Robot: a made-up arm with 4 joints. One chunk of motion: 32 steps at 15 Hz.
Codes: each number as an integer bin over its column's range. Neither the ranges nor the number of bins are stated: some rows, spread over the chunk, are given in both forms.
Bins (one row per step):
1: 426 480 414 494 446 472
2: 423 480 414 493 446 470
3: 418 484 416 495 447 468
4: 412 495 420 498 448 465
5: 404 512 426 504 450 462
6: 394 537 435 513 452 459
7: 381 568 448 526 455 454
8: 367 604 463 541 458 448
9: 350 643 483 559 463 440
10: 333 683 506 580 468 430
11: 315 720 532 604 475 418
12: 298 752 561 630 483 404
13: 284 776 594 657 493 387
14: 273 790 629 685 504 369
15: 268 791 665 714 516 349
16: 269 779 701 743 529 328
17: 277 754 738 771 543 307
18: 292 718 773 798 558 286
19: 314 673 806 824 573 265
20: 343 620 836 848 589 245
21: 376 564 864 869 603 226
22: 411 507 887 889 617 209
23: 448 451 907 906 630 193
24: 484 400 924 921 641 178
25: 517 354 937 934 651 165
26: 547 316 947 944 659 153
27: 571 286 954 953 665 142
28: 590 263 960 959 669 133
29: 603 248 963 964 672 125
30: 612 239 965 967 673 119
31: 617 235 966 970 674 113
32: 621 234 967 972 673 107
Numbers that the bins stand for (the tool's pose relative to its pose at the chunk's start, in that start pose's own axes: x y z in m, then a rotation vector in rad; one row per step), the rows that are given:
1: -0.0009 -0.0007 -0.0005 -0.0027 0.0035 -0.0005
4: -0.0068 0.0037 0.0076 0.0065 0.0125 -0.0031
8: -0.0257 0.0353 0.0657 0.1055 0.0576 -0.0096
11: -0.0476 0.0690 0.1589 0.2506 0.1344 -0.0210
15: -0.0673 0.0896 0.3386 0.5038 0.3195 -0.0472
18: -0.0572 0.0684 0.4846 0.6972 0.5091 -0.0712
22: -0.0072 0.0072 0.6386 0.9067 0.7755 -0.1005
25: 0.0374 -0.0372 0.7062 1.0104 0.9289 -0.1172
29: 0.0735 -0.0680 0.7414 1.0794 1.0238 -0.1325
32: 0.0811 -0.0721 0.7468 1.0978 1.0283 -0.1393
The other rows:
2: -0.0022 -0.0007 -0.0005 -0.0050 0.0035 -0.0012
3: -0.0043 0.0005 0.0022 -0.0004 0.0080 -0.0020
5: -0.0102 0.0086 0.0157 0.0204 0.0215 -0.0043
6: -0.0144 0.0159 0.0278 0.0411 0.0306 -0.0054
7: -0.0198 0.0249 0.0454 0.0710 0.0441 -0.0073
9: -0.0329 0.0467 0.0927 0.1470 0.0802 -0.0126
10: -0.0400 0.0583 0.1238 0.1953 0.1028 -0.0164
12: -0.0547 0.0783 0.1981 0.3105 0.1705 -0.0263
13: -0.0606 0.0853 0.2427 0.3726 0.2157 -0.0328
14: -0.0652 0.0893 0.2900 0.4371 0.2653 -0.0396
16: -0.0669 0.0861 0.3873 0.5706 0.3782 -0.0552
17: -0.0635 0.0789 0.4373 0.6351 0.4414 -0.0632
19: -0.0480 0.0554 0.5292 0.7571 0.5768 -0.0792
20: -0.0358 0.0400 0.5697 0.8124 0.6490 -0.0868
21: -0.0219 0.0237 0.6076 0.8607 0.7123 -0.0940
23: 0.0083 -0.0091 0.6657 0.9459 0.8341 -0.1066
24: 0.0235 -0.0239 0.6886 0.9804 0.8838 -0.1123
26: 0.0500 -0.0483 0.7197 1.0334 0.9651 -0.1218
27: 0.0601 -0.0570 0.7292 1.0541 0.9922 -0.1260
28: 0.0680 -0.0637 0.7373 1.0679 1.0102 -0.1294
30: 0.0773 -0.0706 0.7441 1.0863 1.0283 -0.1347
31: 0.0794 -0.0718 0.7454 1.0932 1.0328 -0.1370

